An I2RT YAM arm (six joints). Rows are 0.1 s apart.
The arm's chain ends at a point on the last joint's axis. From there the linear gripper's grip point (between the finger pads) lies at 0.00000 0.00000 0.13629 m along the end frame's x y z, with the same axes.
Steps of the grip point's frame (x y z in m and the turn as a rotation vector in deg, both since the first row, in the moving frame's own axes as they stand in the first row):
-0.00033 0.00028 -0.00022 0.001 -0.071 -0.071
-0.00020 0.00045 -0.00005 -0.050 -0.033 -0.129
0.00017 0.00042 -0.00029 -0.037 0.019 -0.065
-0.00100 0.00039 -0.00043 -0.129 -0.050 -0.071
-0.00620 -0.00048 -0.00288 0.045 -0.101 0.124
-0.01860 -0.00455 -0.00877 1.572 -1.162 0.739
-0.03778 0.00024 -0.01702 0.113 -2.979 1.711
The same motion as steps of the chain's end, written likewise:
-0.00016 0.00028 -0.00022 0.001 -0.071 -0.071
-0.00012 0.00033 -0.00005 -0.050 -0.033 -0.129
0.00012 0.00033 -0.00029 -0.037 0.019 -0.065
-0.00088 0.00008 -0.00043 -0.129 -0.050 -0.071
-0.00596 -0.00037 -0.00288 0.045 -0.101 0.124
-0.01586 -0.00079 -0.00869 1.572 -1.162 0.739
-0.03070 0.00061 -0.01684 0.113 -2.979 1.711

